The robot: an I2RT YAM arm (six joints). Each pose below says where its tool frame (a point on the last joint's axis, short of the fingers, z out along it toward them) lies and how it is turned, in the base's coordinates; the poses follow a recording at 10 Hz.
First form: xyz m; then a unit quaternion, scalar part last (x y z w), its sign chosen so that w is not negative.
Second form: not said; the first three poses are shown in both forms.
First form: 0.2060, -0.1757, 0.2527, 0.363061, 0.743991, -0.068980, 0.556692
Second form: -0.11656, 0.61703, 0.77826, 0.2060; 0.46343, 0.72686, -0.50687, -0.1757; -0.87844, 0.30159, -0.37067, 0.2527; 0, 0, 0, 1
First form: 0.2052, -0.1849, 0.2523, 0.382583, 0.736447, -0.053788, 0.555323
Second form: -0.09049, 0.62324, 0.77677, 0.2052; 0.50376, 0.70147, -0.50414, -0.1849; -0.85909, 0.34569, -0.37745, 0.2523; 0, 0, 0, 1
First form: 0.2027, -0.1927, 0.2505, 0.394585, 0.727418, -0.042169, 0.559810
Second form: -0.06183, 0.62127, 0.78115, 0.2027; 0.52684, 0.68505, -0.50313, -0.1927; -0.84771, 0.38044, -0.36967, 0.2505; 0, 0, 0, 1
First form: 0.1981, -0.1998, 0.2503, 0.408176, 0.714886, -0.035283, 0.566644
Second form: -0.02461, 0.62358, 0.78137, 0.1981; 0.54361, 0.66429, -0.51303, -0.1998; -0.83898, 0.41213, -0.35534, 0.2503; 0, 0, 0, 1
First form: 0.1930, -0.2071, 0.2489, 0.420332, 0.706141, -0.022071, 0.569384
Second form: 0.00175, 0.61876, 0.78558, 0.1930; 0.56849, 0.64567, -0.50983, -0.2071; -0.82269, 0.44749, -0.35063, 0.2489; 0, 0, 0, 1
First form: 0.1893, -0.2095, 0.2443, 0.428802, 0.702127, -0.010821, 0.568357
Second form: 0.01380, 0.61445, 0.78884, 0.1893; 0.58985, 0.63202, -0.50262, -0.2095; -0.80740, 0.47223, -0.35371, 0.2443; 0, 0, 0, 1
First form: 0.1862, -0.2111, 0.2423, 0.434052, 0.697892, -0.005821, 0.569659
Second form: 0.02583, 0.61248, 0.79007, 0.1862; 0.59921, 0.62313, -0.50265, -0.2111; -0.80017, 0.48640, -0.35091, 0.2423; 0, 0, 0, 1
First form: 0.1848, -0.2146, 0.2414, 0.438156, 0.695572, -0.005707, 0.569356
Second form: 0.03229, 0.61604, 0.78706, 0.1848; 0.60304, 0.61597, -0.50687, -0.2146; -0.79706, 0.49099, -0.35160, 0.2414; 0, 0, 0, 1
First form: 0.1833, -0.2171, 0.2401, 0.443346, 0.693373, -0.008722, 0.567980
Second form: 0.03831, 0.62472, 0.77991, 0.1833; 0.60490, 0.60674, -0.51572, -0.2171; -0.79538, 0.49153, -0.35464, 0.2401; 0, 0, 0, 1
